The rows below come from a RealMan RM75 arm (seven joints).
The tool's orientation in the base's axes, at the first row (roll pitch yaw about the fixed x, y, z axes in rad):
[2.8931 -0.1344 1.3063]
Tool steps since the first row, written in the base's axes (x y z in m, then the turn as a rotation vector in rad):
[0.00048 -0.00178 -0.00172 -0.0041 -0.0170 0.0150]
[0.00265 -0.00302 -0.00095 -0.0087 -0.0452 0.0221]
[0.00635 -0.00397 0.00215 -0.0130 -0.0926 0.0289]
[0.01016 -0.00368 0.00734 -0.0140 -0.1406 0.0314]
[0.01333 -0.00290 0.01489 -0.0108 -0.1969 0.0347]
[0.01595 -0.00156 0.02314 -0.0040 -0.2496 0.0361]
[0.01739 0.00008 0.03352 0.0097 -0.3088 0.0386]
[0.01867 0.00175 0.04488 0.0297 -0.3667 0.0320]
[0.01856 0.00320 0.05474 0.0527 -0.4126 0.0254]
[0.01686 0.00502 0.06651 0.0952 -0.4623 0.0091]
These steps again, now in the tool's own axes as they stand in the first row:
[-0.00181 0.00053 0.00167 -0.0153 0.0047 -0.0166]
[-0.00233 0.00309 0.00145 -0.0425 0.0102 -0.0263]
[-0.00186 0.00754 -0.00058 -0.0881 0.0214 -0.0369]
[0.00010 0.01226 -0.00452 -0.1339 0.0348 -0.0425]
[0.00267 0.01681 -0.01086 -0.1865 0.0546 -0.0483]
[0.00574 0.02087 -0.01799 -0.2349 0.0763 -0.0510]
[0.00907 0.02427 -0.02747 -0.2877 0.1065 -0.0533]
[0.01252 0.02775 -0.03794 -0.3388 0.1399 -0.0451]
[0.01520 0.02963 -0.04735 -0.3776 0.1727 -0.0353]
[0.01808 0.03041 -0.05900 -0.4163 0.2223 -0.0111]

